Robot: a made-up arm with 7 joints. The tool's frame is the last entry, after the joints.
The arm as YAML. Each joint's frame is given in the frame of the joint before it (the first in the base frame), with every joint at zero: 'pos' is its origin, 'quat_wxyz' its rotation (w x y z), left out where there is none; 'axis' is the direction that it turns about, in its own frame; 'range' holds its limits. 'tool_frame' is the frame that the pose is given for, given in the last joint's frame.
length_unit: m
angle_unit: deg
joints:
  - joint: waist
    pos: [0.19, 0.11, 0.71]
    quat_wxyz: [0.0, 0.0, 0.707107, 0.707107]
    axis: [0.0, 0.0, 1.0]
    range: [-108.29, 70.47]
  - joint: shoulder
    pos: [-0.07, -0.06, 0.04]
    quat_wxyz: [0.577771, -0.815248, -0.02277, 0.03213]
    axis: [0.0, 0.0, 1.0]
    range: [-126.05, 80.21]
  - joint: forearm
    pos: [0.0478, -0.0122, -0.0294]
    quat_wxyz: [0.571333, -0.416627, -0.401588, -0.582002]
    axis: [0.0, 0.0, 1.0]
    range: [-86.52, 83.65]
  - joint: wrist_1
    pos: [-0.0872, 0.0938, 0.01]
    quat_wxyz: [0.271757, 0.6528, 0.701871, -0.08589]
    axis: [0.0, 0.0, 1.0]
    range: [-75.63, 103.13]
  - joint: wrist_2
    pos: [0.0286, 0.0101, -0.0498]
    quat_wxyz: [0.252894, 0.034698, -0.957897, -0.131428]
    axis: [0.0, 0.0, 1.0]
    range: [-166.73, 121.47]
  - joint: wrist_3
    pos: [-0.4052, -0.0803, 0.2]
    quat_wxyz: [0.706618, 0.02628, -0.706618, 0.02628]
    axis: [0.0, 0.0, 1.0]
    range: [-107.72, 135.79]
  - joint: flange
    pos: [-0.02, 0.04, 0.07]
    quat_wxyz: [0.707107, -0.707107, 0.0, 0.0]
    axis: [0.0, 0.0, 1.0]
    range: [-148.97, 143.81]
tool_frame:
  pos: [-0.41, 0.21, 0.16]
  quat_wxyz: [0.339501, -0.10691, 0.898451, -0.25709]
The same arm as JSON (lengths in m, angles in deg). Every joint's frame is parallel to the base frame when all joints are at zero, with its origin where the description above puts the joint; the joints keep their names.
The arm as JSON. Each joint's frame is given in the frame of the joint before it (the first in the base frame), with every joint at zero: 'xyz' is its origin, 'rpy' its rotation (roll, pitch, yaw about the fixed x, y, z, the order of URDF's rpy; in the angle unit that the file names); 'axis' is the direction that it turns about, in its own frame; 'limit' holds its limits. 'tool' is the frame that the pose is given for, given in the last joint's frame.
{
  "units": {
    "length": "m",
    "angle": "deg"
  },
  "joints": [
    {
      "name": "waist",
      "type": "revolute",
      "origin": {
        "xyz": [
          0.19,
          0.11,
          0.71
        ],
        "rpy": [
          0.0,
          0.0,
          0.0
        ]
      },
      "axis": [
        0.0,
        1.0,
        0.0
      ],
      "limit": {
        "lower": -108.29,
        "upper": 70.47
      }
    },
    {
      "name": "shoulder",
      "type": "revolute",
      "origin": {
        "xyz": [
          0.07,
          0.04,
          -0.06
        ],
        "rpy": [
          0.0,
          0.0,
          0.0
        ]
      },
      "axis": [
        0.078699,
        -0.330297,
        0.940591
      ],
      "limit": {
        "lower": -126.05,
        "upper": 80.21
      }
    },
    {
      "name": "forearm",
      "type": "revolute",
      "origin": {
        "xyz": [
          -0.05,
          0.02,
          -0.0201
        ],
        "rpy": [
          0.0,
          0.0,
          0.0
        ]
      },
      "axis": [
        0.0,
        -1.0,
        0.0
      ],
      "limit": {
        "lower": -86.52,
        "upper": 83.65
      }
    },
    {
      "name": "wrist_1",
      "type": "revolute",
      "origin": {
        "xyz": [
          -0.1,
          -0.01,
          -0.08
        ],
        "rpy": [
          0.0,
          0.0,
          0.0
        ]
      },
      "axis": [
        0.494107,
        0.837513,
        0.233304
      ],
      "limit": {
        "lower": -75.63,
        "upper": 103.13
      }
    },
    {
      "name": "wrist_2",
      "type": "revolute",
      "origin": {
        "xyz": [
          -0.05,
          -0.03,
          0.0
        ],
        "rpy": [
          0.0,
          0.0,
          0.0
        ]
      },
      "axis": [
        0.0,
        -1.0,
        0.0
      ],
      "limit": {
        "lower": -166.73,
        "upper": 121.47
      }
    },
    {
      "name": "wrist_3",
      "type": "revolute",
      "origin": {
        "xyz": [
          -0.41,
          -0.2,
          -0.05
        ],
        "rpy": [
          0.0,
          0.0,
          0.0
        ]
      },
      "axis": [
        -1.0,
        0.0,
        0.0
      ],
      "limit": {
        "lower": -107.72,
        "upper": 135.79
      }
    },
    {
      "name": "flange",
      "type": "revolute",
      "origin": {
        "xyz": [
          -0.07,
          0.02,
          0.04
        ],
        "rpy": [
          0.0,
          0.0,
          0.0
        ]
      },
      "axis": [
        0.0,
        0.0,
        1.0
      ],
      "limit": {
        "lower": -148.97,
        "upper": 143.81
      }
    }
  ],
  "tool": {
    "origin": {
      "xyz": [
        0.21,
        0.41,
        0.16
      ],
      "rpy": [
        -140.01,
        33.72,
        116.16
      ]
    }
  }
}

